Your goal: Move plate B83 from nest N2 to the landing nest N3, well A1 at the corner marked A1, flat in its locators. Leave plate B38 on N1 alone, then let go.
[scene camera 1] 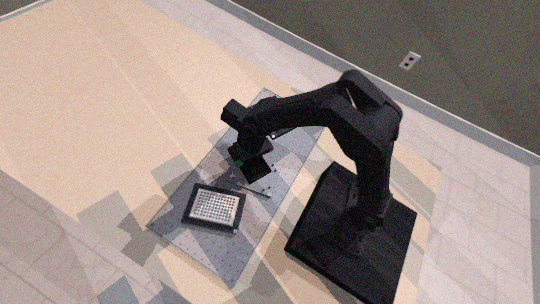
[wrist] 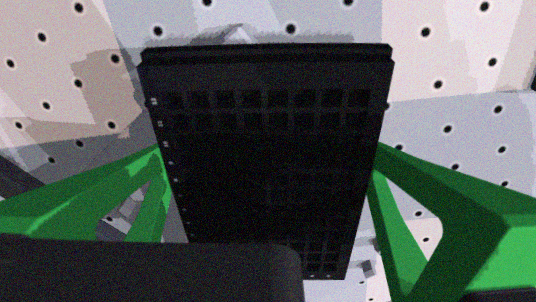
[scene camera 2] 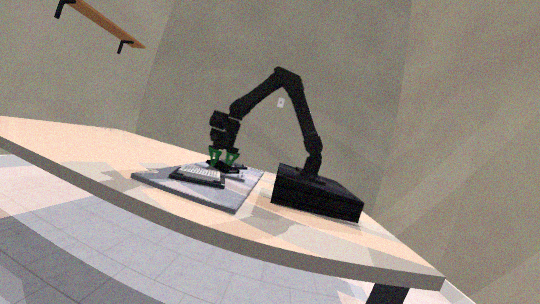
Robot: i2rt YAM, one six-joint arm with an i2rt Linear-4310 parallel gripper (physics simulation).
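Note:
Plate B83 (scene camera 1: 256, 171) (wrist: 265, 77) is black and lies between the green fingers of my gripper (scene camera 2: 221, 164) (wrist: 268, 151), which is shut on its two long sides. The plate is over nest N2 (scene camera 1: 256, 191), whose thin pale edge shows beside it; I cannot tell how much air is under it. Its lower part is hidden by the dark gripper body in the wrist view. White plate B38 (scene camera 1: 215, 206) (scene camera 2: 200, 172) sits in the dark nest N1 (scene camera 1: 240, 212). The dark landing nest N3 (scene camera 1: 284, 133) is partly hidden behind the arm, with a small white mark at its corner.
The perforated grey board (scene camera 1: 210, 247) (scene camera 2: 220, 200) carries the nests on the pale wooden table (scene camera 1: 125, 100). Small locator pegs stick up near the held plate, one peg (wrist: 367, 268) at its lower right. The black robot base (scene camera 1: 350, 250) (scene camera 2: 315, 195) stands beside the board.

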